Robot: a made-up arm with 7 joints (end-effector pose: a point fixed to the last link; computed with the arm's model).
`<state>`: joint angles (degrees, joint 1 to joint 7).
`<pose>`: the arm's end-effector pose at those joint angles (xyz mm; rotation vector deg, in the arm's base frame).
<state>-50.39 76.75 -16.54 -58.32 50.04 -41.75 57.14</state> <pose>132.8 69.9 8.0 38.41 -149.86 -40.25</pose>
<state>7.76 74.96 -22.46 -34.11 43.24 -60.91 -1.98</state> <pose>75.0 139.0 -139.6 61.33 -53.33 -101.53</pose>
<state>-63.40 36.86 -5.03 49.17 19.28 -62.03 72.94</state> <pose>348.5 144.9 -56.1 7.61 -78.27 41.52</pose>
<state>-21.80 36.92 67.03 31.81 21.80 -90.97 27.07</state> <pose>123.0 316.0 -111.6 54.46 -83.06 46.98</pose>
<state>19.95 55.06 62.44 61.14 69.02 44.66 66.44</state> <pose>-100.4 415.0 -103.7 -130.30 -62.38 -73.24</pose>
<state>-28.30 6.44 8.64 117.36 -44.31 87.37 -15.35</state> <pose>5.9 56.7 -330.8 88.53 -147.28 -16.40</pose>
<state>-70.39 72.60 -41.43 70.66 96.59 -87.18 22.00</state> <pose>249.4 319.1 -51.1 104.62 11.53 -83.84</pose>
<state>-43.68 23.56 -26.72 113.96 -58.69 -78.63 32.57</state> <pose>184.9 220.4 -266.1 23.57 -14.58 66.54</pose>
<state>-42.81 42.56 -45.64 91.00 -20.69 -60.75 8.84</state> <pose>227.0 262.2 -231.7 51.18 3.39 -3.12</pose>
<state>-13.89 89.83 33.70 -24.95 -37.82 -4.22 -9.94</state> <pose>174.6 182.8 108.3 59.02 -42.38 -21.67</pose>
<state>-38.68 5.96 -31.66 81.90 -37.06 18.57 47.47</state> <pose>186.0 56.3 -356.8 35.51 71.95 35.03</pose>
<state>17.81 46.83 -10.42 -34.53 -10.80 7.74 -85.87</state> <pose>92.2 136.3 -178.0 12.28 32.81 -110.53</pose>
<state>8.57 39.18 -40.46 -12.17 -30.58 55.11 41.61</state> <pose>26.1 93.1 -285.9 44.49 75.01 -5.69</pose>
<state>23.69 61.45 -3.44 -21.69 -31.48 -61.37 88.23</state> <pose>85.6 192.0 -129.2 -17.88 -32.60 55.67</pose>
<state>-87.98 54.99 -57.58 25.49 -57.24 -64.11 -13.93</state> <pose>333.2 91.0 63.3 17.36 -74.93 -47.04</pose>
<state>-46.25 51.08 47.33 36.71 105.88 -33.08 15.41</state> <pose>247.6 336.1 -37.4 121.80 0.24 28.15</pose>
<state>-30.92 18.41 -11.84 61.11 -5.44 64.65 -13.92</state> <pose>171.8 145.1 -332.7 8.59 110.80 0.02</pose>
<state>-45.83 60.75 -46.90 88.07 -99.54 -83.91 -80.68</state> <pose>189.6 352.8 -100.0 57.65 -17.85 -21.61</pose>
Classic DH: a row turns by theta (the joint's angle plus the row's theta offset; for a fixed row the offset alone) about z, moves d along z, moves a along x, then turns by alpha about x. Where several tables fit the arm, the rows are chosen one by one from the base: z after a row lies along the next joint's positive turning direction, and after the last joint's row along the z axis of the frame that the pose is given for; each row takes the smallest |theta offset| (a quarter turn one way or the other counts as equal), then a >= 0, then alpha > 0; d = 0 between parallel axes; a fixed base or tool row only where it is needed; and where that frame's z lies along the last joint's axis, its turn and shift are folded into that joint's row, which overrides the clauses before.
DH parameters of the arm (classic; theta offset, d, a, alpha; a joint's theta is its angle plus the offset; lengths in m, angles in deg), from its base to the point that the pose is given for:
base (fixed): -4.07 0 0 -74.51
joint 1: -75.12 0.0547 -0.0199 -90
joint 2: 74 0 -0.0056 90
joint 3: 90 -0.2073 0.0225 -90
joint 4: 90 0.0018 0.0096 90
joint 5: 0 0.1419 0 -90
joint 6: -90 0 0.0455 90
joint 7: 0 0 0 0

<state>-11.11 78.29 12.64 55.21 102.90 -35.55 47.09</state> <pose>131.4 407.9 -81.8 144.44 7.32 -32.86</pose>
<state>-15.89 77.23 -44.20 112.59 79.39 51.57 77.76</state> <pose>16.6 423.2 -16.7 -122.35 -8.19 37.79</pose>
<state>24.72 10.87 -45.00 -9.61 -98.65 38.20 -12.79</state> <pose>-29.6 -48.6 -245.4 -110.79 74.19 -43.12</pose>
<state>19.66 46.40 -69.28 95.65 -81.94 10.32 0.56</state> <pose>-183.2 342.1 -206.1 41.37 120.12 53.45</pose>
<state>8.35 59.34 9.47 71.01 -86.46 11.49 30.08</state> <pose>-20.0 398.4 -200.9 -12.88 49.02 105.71</pose>
